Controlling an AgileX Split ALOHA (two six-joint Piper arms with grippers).
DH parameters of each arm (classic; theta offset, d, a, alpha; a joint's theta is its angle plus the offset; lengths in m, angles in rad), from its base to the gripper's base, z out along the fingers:
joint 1: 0 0.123 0 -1.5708
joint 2: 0.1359 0 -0.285 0
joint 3: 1.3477 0 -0.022 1.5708
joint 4: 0 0.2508 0 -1.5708
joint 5: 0 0 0.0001 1.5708
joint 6: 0 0.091 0 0
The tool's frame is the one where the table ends.
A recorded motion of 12 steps. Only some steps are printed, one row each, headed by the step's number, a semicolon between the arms.
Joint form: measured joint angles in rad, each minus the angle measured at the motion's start. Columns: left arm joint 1, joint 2, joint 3, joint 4, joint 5, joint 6; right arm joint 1, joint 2, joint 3, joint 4, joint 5, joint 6.
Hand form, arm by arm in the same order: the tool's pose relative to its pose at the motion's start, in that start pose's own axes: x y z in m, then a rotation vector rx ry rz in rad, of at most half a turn. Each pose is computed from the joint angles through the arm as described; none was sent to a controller.
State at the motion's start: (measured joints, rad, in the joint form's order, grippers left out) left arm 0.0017 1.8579 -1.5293 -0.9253 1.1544 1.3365; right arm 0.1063 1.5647 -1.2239 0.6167 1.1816 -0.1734
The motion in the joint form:
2: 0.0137 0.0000 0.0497 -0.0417 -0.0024 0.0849; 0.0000 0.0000 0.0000 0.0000 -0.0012 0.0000
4: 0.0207 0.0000 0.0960 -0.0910 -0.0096 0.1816; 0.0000 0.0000 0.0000 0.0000 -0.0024 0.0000
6: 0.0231 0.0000 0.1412 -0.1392 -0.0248 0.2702; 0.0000 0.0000 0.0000 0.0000 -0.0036 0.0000
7: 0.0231 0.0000 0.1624 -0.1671 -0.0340 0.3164; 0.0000 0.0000 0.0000 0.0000 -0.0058 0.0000
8: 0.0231 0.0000 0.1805 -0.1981 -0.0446 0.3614; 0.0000 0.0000 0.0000 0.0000 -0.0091 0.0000
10: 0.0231 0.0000 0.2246 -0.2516 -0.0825 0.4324; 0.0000 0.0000 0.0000 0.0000 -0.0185 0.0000
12: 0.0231 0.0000 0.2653 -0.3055 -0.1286 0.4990; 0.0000 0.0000 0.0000 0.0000 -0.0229 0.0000
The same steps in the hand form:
2: 0.0111 0.0005 0.0035 0.0198 -0.0185 0.0226; -0.0001 0.0000 0.0000 0.0002 -0.0012 0.0000
4: 0.0196 -0.0004 0.0080 0.0353 -0.0468 0.0594; -0.0002 0.0000 0.0000 0.0004 -0.0024 0.0000
6: 0.0271 -0.0017 0.0134 0.0413 -0.0748 0.0906; -0.0003 -0.0001 0.0000 0.0006 -0.0035 0.0000
7: 0.0300 -0.0024 0.0161 0.0413 -0.0923 0.1076; -0.0005 -0.0001 0.0000 0.0010 -0.0057 0.0000
8: 0.0320 -0.0028 0.0183 0.0370 -0.1132 0.1237; -0.0008 -0.0001 0.0000 0.0016 -0.0090 0.0000
10: 0.0389 -0.0026 0.0236 0.0137 -0.1401 0.1325; -0.0017 -0.0003 0.0000 0.0032 -0.0182 0.0000
12: 0.0454 -0.0015 0.0283 -0.0224 -0.1624 0.1365; -0.0021 -0.0004 0.0000 0.0040 -0.0226 0.0000

